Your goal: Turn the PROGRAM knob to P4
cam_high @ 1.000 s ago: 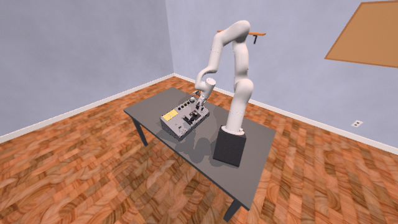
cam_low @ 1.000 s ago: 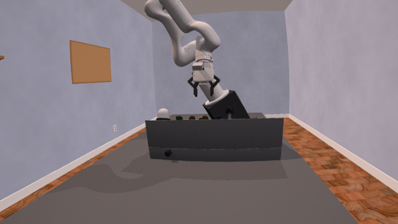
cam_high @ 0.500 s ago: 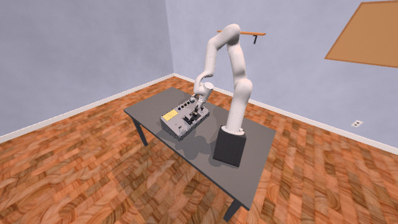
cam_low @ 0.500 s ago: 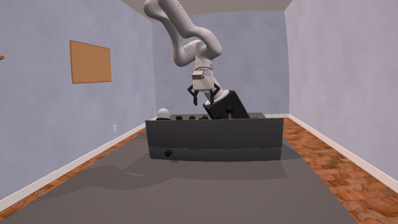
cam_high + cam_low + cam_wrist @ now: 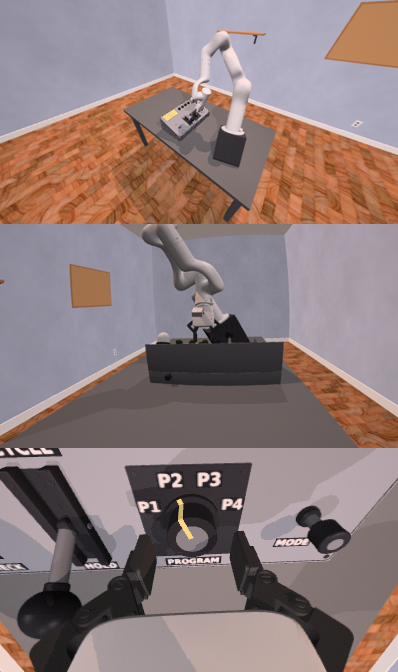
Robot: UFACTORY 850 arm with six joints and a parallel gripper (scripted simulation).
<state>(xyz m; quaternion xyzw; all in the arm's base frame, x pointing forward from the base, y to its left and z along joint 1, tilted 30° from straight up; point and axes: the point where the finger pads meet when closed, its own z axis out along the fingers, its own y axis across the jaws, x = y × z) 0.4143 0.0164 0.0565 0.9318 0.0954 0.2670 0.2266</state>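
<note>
Right now my hand is 6 cm to the right of the grey console, 5 cm above it and 4 cm short of it. Round my hand: mode knob 12 cm to the right, 3 cm below, 2 cm ahead; black ball-ended lever 12 cm to the left, 2 cm below, 2 cm behind; check toggle 24 cm to the left, 3 cm below.
</note>
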